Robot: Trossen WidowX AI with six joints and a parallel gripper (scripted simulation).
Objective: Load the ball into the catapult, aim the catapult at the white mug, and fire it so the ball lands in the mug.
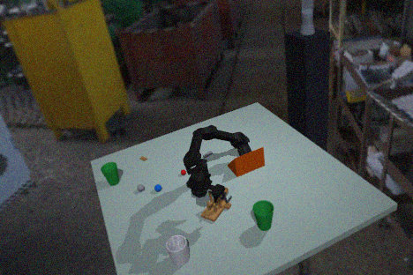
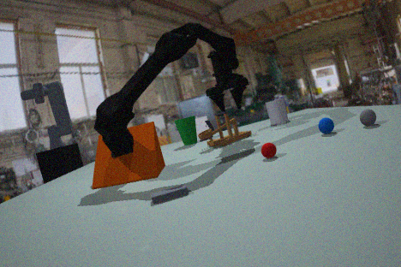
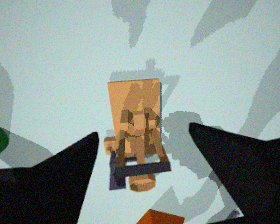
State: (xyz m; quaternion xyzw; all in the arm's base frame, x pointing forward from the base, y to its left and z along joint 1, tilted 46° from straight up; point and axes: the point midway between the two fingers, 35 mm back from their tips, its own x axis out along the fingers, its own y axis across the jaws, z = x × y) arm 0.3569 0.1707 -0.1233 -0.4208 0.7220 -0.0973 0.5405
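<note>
Now: gripper tip 10 mm past the red ball, 380 mm to the left of it and 90 mm above it. Also, from my gripper tip: wooden catapult (70 mm behind, 30 mm to the right, 50 mm below); white mug (240 mm ahead, 150 mm to the left, 80 mm below); blue ball (160 mm ahead, 340 mm to the right, 90 mm below).
</note>
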